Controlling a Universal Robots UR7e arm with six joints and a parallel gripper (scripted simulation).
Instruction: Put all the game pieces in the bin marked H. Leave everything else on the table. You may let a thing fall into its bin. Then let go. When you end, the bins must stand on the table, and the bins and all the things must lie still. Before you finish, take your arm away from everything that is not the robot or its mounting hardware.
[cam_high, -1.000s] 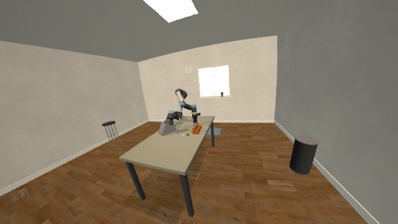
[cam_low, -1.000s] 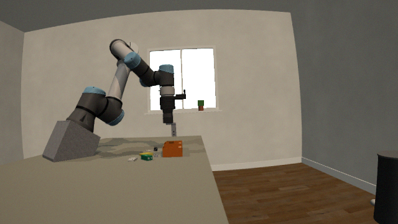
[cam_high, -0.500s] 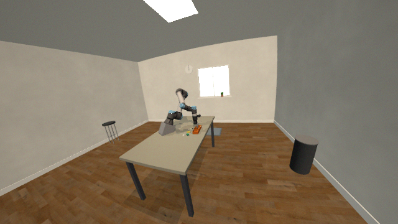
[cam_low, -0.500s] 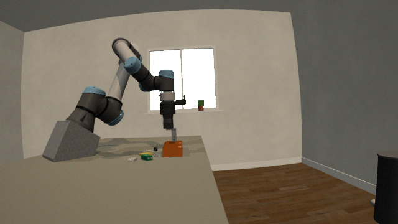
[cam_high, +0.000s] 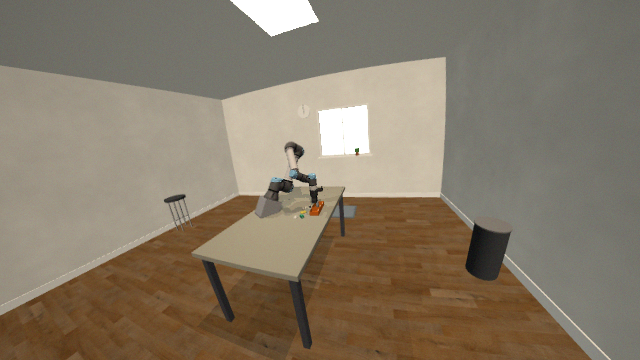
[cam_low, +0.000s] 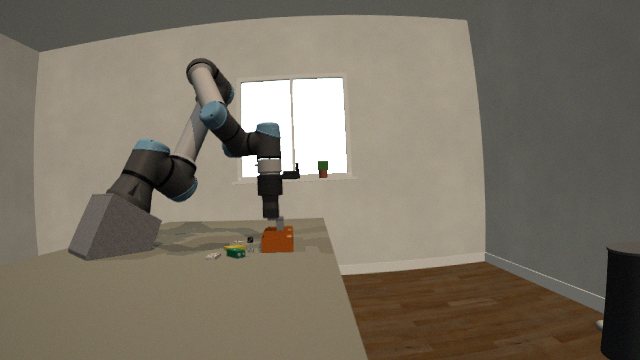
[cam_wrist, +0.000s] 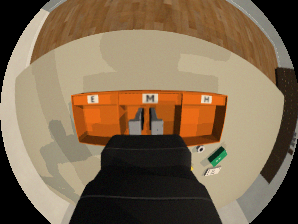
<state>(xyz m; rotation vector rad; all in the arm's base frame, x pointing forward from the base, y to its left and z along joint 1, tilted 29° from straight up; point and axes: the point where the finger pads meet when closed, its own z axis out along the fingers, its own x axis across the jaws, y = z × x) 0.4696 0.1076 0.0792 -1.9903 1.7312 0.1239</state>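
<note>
My hand is 1 cm to the left of the orange bin and 1 cm above it. The rest, counted from my hand: yellow flat piece 11 cm behind, 10 cm to the right, 3 cm below; dark piece 11 cm behind, 3 cm to the left, 3 cm below; grey thing 6 cm behind, 12 cm to the right, 3 cm below.
</note>
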